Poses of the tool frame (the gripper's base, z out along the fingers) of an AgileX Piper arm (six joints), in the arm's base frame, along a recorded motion.
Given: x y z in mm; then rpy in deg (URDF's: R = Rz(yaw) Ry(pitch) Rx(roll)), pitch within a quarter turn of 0, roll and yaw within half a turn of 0.
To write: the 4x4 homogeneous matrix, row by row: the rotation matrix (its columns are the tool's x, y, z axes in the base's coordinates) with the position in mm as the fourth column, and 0 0 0 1 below. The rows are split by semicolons. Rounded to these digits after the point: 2 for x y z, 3 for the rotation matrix.
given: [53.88 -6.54 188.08 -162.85 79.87 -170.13]
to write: -0.173 0.122 0.977 53.88; -0.030 0.991 -0.129 -6.54; -0.984 -0.052 -0.168 188.08; 0 0 0 1
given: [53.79 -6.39 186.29 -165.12 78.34 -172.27]
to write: -0.200 0.119 0.972 53.79; -0.027 0.992 -0.127 -6.39; -0.979 -0.052 -0.195 186.29; 0 0 0 1
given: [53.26 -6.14 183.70 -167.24 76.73 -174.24]
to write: -0.228 0.116 0.967 53.26; -0.023 0.992 -0.124 -6.14; -0.973 -0.051 -0.224 183.70; 0 0 0 1
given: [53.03 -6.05 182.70 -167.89 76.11 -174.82]
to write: -0.239 0.115 0.964 53.03; -0.022 0.992 -0.123 -6.05; -0.971 -0.050 -0.235 182.70; 0 0 0 1
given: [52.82 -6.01 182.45 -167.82 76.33 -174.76]
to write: -0.235 0.115 0.965 52.82; -0.022 0.992 -0.123 -6.01; -0.972 -0.050 -0.231 182.45; 0 0 0 1
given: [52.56 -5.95 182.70 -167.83 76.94 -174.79]
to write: -0.225 0.116 0.967 52.56; -0.021 0.992 -0.123 -5.95; -0.974 -0.048 -0.221 182.70; 0 0 0 1
